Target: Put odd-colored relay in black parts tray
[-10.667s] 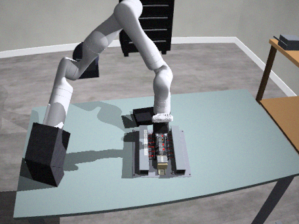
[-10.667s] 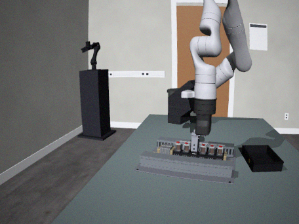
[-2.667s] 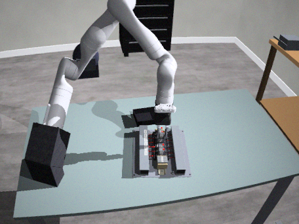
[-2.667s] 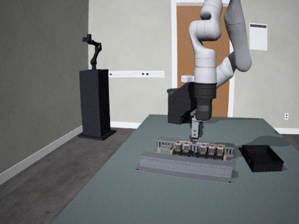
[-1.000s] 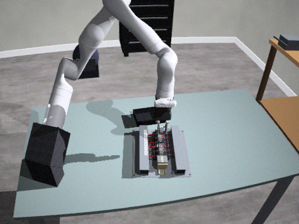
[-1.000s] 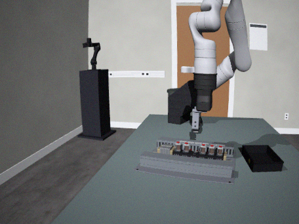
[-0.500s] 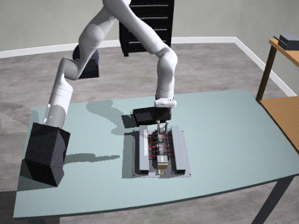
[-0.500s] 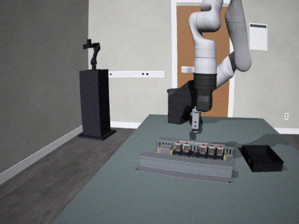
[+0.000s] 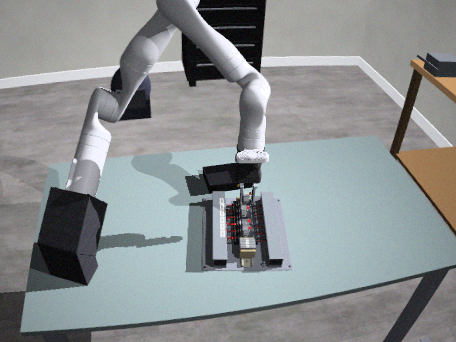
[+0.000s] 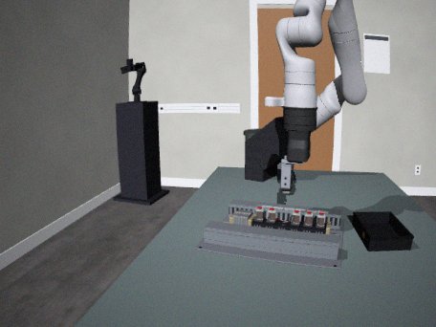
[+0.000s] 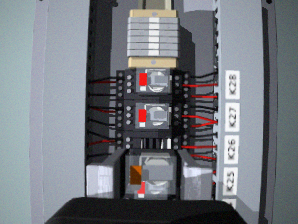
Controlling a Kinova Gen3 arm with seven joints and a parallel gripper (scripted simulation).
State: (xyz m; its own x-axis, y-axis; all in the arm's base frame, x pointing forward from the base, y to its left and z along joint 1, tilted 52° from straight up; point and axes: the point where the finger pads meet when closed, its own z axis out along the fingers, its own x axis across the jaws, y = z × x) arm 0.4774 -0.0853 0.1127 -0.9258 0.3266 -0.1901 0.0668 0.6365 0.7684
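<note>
My hand is 250 mm to the right of the black parts tray, 130 mm above it and 30 mm past it. The rest, counted from my hand: relay: 10 mm below.
</note>
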